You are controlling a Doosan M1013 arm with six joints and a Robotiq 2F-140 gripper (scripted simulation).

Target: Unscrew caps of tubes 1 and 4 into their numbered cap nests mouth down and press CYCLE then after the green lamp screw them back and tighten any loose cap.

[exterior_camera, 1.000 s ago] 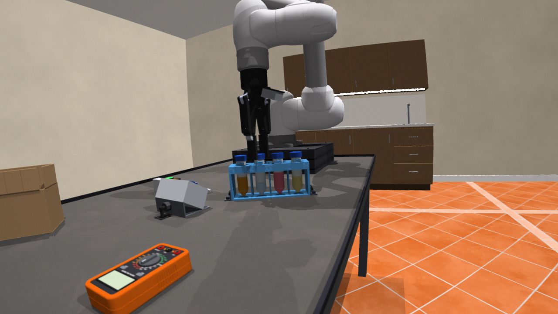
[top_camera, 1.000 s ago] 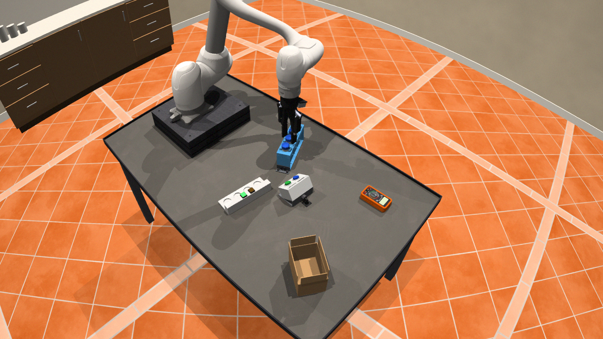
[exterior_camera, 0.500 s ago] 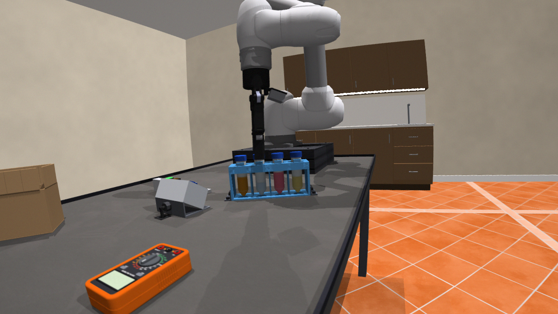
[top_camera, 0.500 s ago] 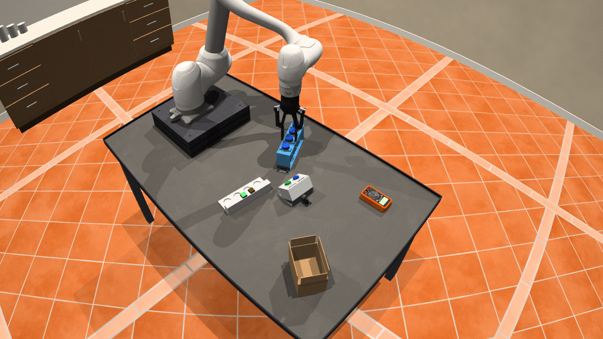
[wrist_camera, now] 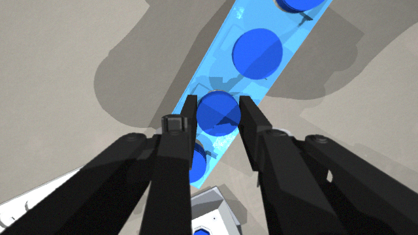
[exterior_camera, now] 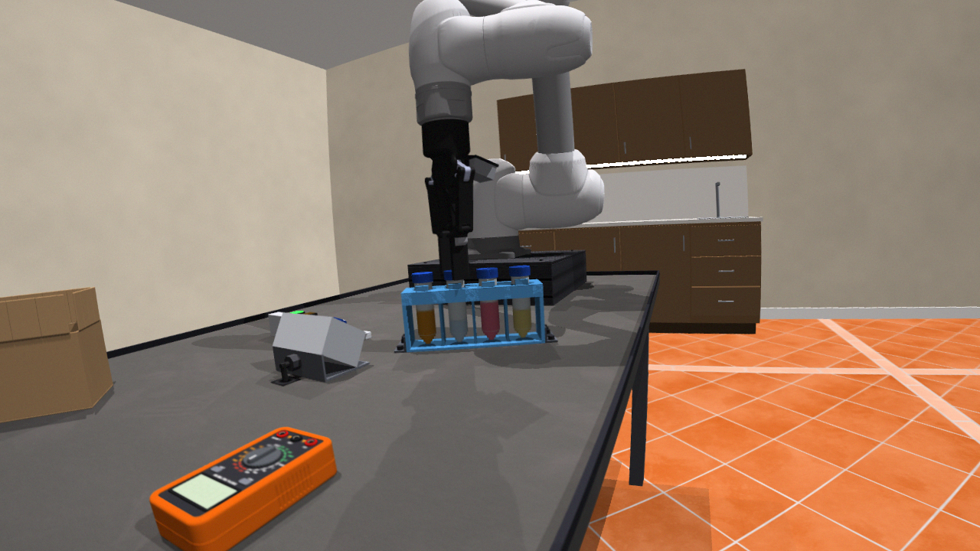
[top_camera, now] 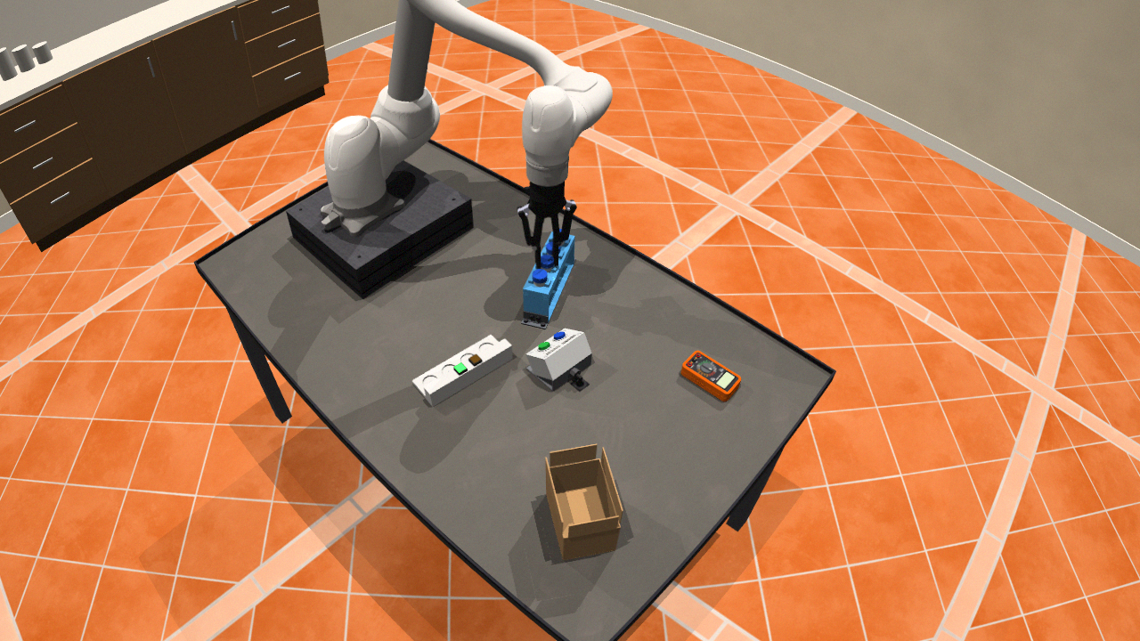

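Now: hand 17 cm to the left of the green key, 14 cm short of it and 7 cm above it. From my hand the other things lie so: grey key housing: 16 cm ahead, 15 cm to the right, 9 cm below; then blue key: 15 cm ahead, 12 cm to the right, 7 cm below.
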